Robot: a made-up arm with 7 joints. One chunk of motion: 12 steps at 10 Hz.
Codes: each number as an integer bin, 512 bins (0 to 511) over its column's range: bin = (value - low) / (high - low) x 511, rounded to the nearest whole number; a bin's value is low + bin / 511 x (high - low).
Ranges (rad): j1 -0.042..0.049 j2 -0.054..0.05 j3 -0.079..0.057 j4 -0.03..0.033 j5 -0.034..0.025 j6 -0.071..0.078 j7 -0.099..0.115
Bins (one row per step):
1: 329 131 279 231 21 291 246
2: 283 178 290 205 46 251 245
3: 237 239 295 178 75 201 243
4: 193 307 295 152 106 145 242
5: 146 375 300 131 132 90 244
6: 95 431 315 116 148 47 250
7: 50 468 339 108 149 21 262
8: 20 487 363 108 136 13 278
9: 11 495 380 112 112 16 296
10: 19 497 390 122 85 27 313
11: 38 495 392 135 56 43 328
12: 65 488 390 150 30 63 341
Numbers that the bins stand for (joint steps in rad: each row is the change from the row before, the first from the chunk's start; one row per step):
1: 0.01659 -0.02734 -0.00475 -0.00152 -0.03158 0.01385 0.00402
2: 0.00840 -0.01777 -0.00182 -0.00473 -0.02869 0.00219 0.00360
3: 0.00021 -0.00536 -0.00049 -0.00805 -0.02534 -0.01239 0.00277
4: -0.00763 0.00848 -0.00049 -0.01126 -0.02176 -0.02872 0.00235
5: -0.01600 0.02232 0.00084 -0.01385 -0.01876 -0.04476 0.00318
6: -0.02508 0.03372 0.00484 -0.01570 -0.01691 -0.05730 0.00570
7: -0.03310 0.04125 0.01122 -0.01668 -0.01680 -0.06488 0.01072
8: -0.03844 0.04512 0.01761 -0.01668 -0.01830 -0.06721 0.01742
9: -0.04004 0.04674 0.02214 -0.01619 -0.02107 -0.06633 0.02496
10: -0.03862 0.04715 0.02480 -0.01496 -0.02419 -0.06313 0.03208
11: -0.03523 0.04674 0.02533 -0.01336 -0.02753 -0.05846 0.03836
12: -0.03042 0.04532 0.02480 -0.01151 -0.03054 -0.05263 0.04381

